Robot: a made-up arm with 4 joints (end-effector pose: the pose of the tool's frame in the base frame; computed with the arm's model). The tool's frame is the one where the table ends.
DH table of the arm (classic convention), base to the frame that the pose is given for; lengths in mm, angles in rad. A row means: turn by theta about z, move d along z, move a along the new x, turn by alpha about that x. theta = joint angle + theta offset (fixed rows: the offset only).
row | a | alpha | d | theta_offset
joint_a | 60 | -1.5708 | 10 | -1.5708
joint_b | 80 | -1.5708 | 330 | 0
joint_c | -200 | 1.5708 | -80 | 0
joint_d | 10 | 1.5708 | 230 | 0
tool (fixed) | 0 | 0 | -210 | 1.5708
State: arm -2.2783 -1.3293 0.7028 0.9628
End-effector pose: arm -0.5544 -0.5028 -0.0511 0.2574 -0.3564 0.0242 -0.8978
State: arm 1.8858 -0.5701 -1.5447 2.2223
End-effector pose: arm -0.1616 -0.0915 0.0917 0.1871 -0.2467 0.8299 0.4641
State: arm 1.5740 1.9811 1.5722 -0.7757
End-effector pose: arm -0.1226 0.3751 -0.2492 0.5068 -0.2091 0.7740 0.3168
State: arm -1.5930 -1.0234 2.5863 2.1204
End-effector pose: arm -0.1875 -0.3331 0.5550 0.1643 -0.5876 -0.7746 -0.1665
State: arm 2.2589 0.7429 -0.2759 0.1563
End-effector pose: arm -0.4447 0.2695 0.0483 0.2620 0.2198 0.3722 0.8628
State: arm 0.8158 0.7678 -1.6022 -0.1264
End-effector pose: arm 0.0127 0.2067 0.0191 0.3494 0.3245 -0.1980 0.8564
